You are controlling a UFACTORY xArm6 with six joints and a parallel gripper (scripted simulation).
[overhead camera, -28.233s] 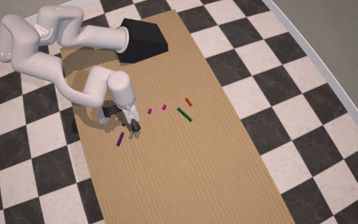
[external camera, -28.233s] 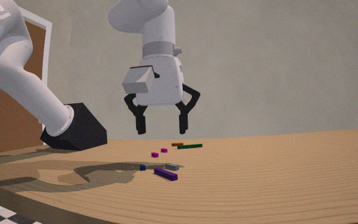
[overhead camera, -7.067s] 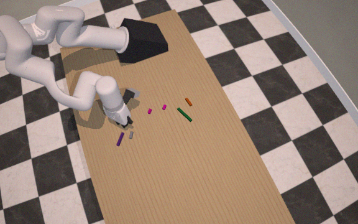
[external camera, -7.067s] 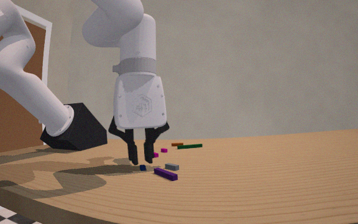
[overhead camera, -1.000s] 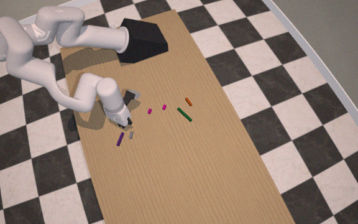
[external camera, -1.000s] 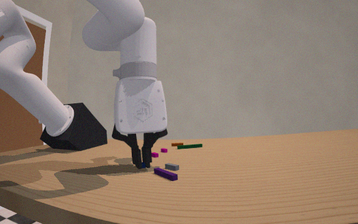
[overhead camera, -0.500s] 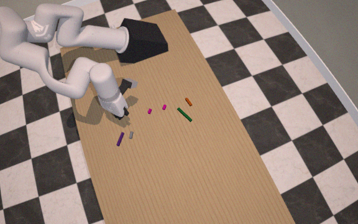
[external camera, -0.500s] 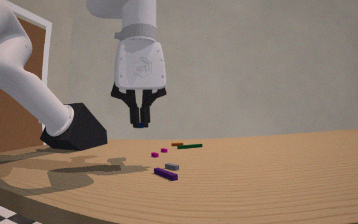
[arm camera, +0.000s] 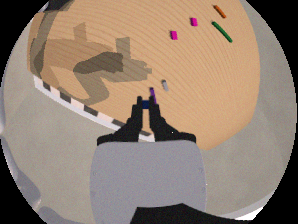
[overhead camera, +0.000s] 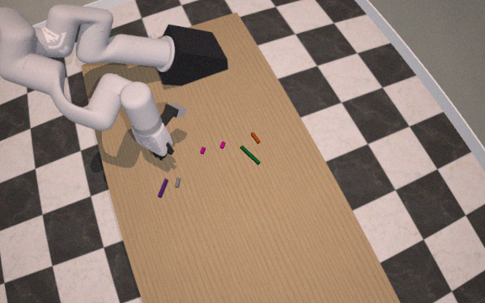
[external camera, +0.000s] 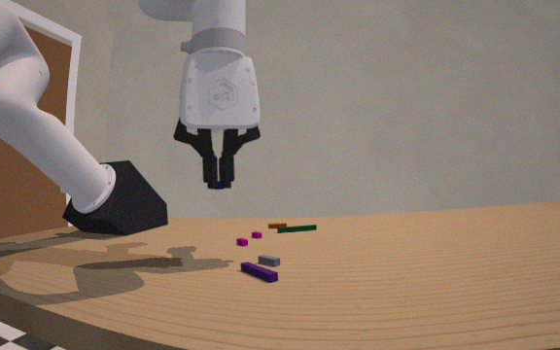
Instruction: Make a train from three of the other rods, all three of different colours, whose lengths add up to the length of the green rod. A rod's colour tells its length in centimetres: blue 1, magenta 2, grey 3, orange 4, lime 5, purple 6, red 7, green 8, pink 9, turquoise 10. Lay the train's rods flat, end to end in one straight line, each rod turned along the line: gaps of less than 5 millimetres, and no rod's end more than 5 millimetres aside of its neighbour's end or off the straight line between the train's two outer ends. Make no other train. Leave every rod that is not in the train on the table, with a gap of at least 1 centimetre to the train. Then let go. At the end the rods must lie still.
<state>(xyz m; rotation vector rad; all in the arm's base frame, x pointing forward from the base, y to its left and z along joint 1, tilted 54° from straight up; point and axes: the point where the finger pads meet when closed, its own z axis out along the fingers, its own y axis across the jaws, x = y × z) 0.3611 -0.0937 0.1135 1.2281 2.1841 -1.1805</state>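
My gripper is now 60 mm short of the grey rod, 10 mm to the right of it and 120 mm above it. Also, from my hand: purple rod: 50 mm ahead, 40 mm to the right, 120 mm below; then blue rod: 20 mm below; then green rod: 70 mm ahead, 250 mm to the left, 120 mm below.
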